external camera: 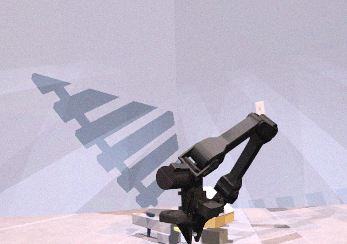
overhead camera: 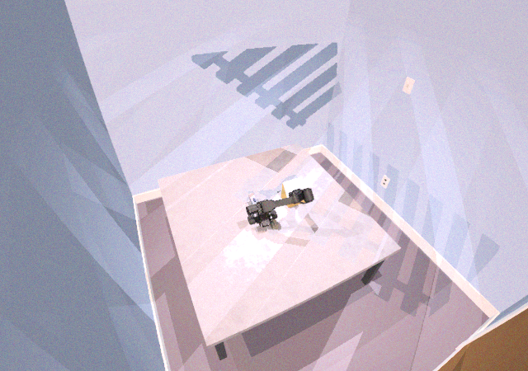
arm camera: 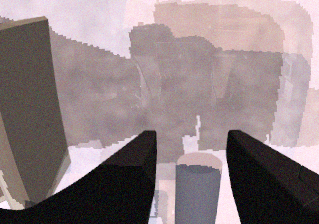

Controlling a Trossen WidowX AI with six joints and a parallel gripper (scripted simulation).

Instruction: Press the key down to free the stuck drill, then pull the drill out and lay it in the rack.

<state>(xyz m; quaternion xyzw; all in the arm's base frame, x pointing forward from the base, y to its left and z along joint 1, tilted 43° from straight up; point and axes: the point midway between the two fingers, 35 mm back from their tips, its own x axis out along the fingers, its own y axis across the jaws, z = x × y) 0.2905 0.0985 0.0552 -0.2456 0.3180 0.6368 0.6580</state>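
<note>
My gripper tip is 10 mm past the drill, 50 mm to the left of it and 30 mm below it. Round my gripper tip: dark blue part (20 mm behind, 180 mm to the right, 40 mm above).
</note>
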